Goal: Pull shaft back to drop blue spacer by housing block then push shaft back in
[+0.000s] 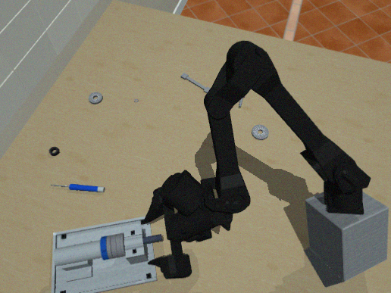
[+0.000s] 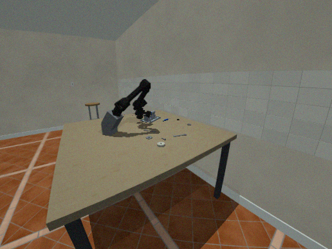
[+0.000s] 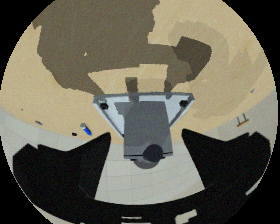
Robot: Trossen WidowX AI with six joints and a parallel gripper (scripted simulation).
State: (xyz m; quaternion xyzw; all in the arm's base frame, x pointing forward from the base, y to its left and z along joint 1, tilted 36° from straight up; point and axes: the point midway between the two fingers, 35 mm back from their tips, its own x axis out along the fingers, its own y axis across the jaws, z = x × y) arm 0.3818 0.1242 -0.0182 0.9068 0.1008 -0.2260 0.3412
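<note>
My hand is 70 mm short of the dark shaft and 30 mm to the right of it. Round my hand: grey spacer 80 mm ahead, 30 mm to the left; blue spacer 100 mm ahead, 40 mm to the left.
</note>
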